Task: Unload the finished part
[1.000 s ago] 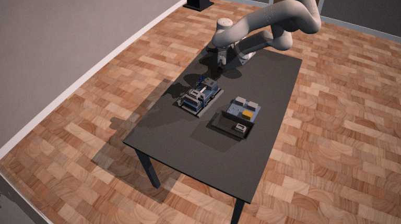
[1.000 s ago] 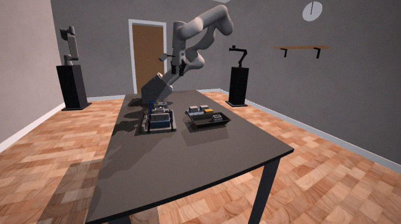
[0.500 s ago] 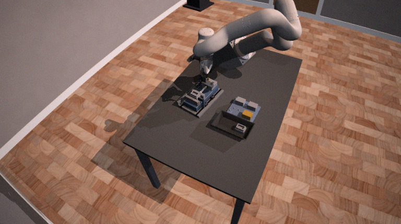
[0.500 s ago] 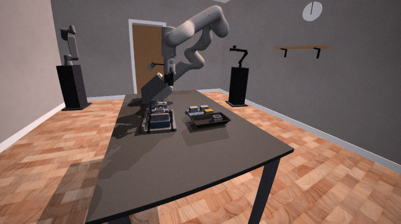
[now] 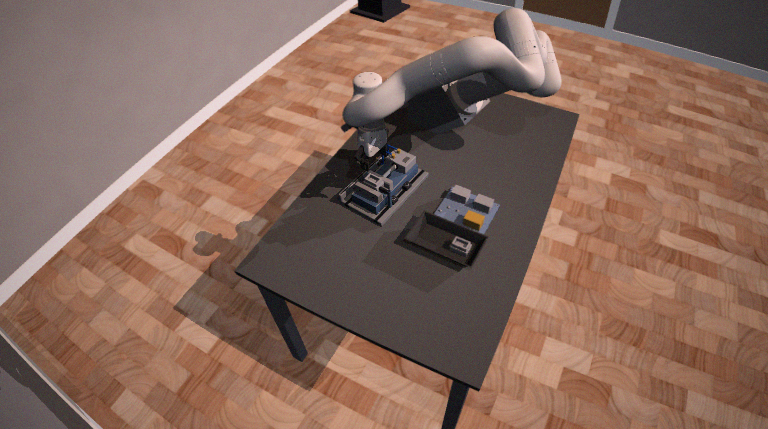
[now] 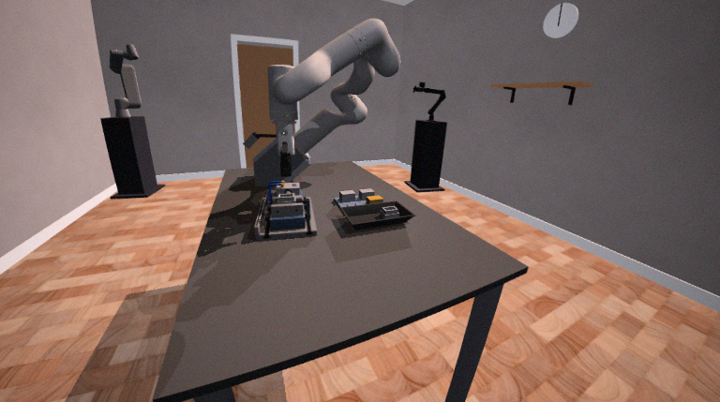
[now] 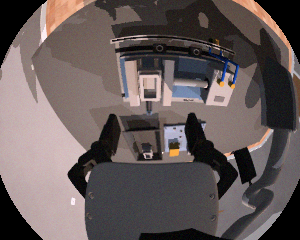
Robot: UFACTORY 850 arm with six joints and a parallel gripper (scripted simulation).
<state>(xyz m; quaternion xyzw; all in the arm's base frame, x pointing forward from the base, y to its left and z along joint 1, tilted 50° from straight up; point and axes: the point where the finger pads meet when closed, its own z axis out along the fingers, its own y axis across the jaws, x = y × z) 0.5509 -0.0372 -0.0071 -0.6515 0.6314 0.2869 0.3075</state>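
My gripper is now 160 mm above the vise and 60 mm past it. Also, from my hand: blue plate (290 mm to the left, 200 mm below, 140 mm behind); yellow block (340 mm to the left, 180 mm below, 110 mm behind).
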